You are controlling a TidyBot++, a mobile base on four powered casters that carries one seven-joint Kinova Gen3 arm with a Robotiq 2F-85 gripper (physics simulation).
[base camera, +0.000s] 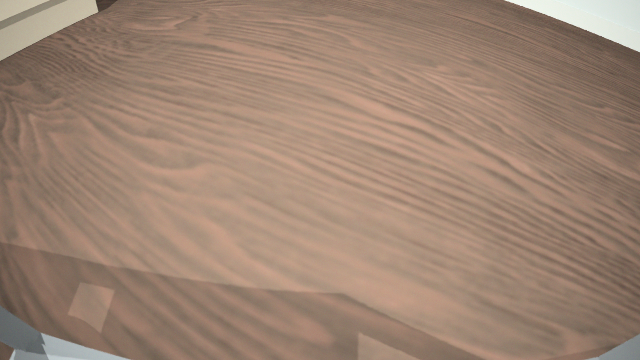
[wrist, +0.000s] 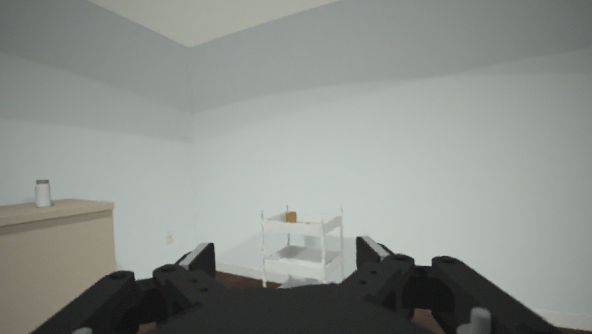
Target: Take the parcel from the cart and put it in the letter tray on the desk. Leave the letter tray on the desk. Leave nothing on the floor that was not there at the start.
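Places are measured from the arm's base along level axes (x back, y right, z up), in centimetres.
Where they show: gripper, fingertip midpoint: (wrist: 286,255).
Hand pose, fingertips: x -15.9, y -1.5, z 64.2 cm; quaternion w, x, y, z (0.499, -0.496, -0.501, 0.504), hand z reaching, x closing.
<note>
Things, the pixels of their centre, and the offset from my fingertips.
- small orange-brown box, body centre: (wrist: 291,218) dx -168.6, dy +0.8, dz -33.1 cm
- white bottle, body centre: (wrist: 43,193) dx -122.0, dy -136.0, dz -5.4 cm
A white cart (wrist: 292,229) with two visible shelves stands at some distance, a little right of the middle in the wrist view, near the far wall. A small orange-brown box (wrist: 291,217), which looks like the parcel, sits on its top shelf toward the left. A tiny orange spot shows beside it, too small to tell. My gripper (wrist: 286,255) is open, with its fingers wide apart and nothing between them, far from the cart. The desk and the letter tray do not show in either view.
A beige cabinet (wrist: 60,250) (base camera: 45,25) stands at the left, with a white bottle (wrist: 43,194) with a grey lid on top. The room's corner is behind it. A wall with a white baseboard (base camera: 575,20) runs along the right in the base camera view.
</note>
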